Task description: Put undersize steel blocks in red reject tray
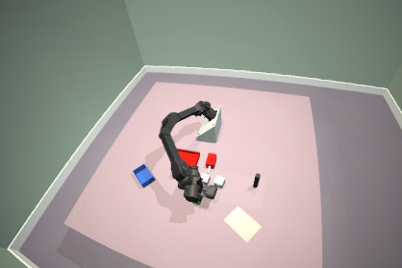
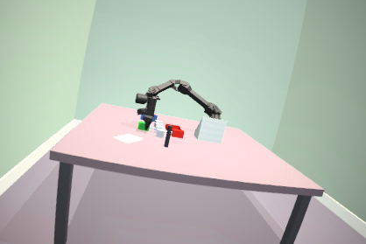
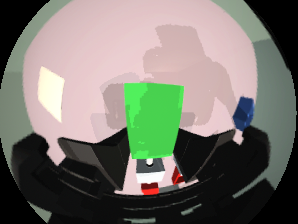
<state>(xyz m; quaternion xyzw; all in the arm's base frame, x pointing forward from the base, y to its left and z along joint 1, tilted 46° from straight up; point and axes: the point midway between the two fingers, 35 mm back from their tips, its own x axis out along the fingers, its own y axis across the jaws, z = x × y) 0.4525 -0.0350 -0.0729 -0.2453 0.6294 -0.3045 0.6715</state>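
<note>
Right now my gripper tip is 10 mm past the green GO gauge and 20 mm below it. Round my gripper tip: blue tray: 20 mm behind, 330 mm to the right; small red piece: 170 mm behind, 10 mm to the left, 10 mm above; cream sheet: 100 mm ahead, 240 mm to the left, 10 mm below.
</note>
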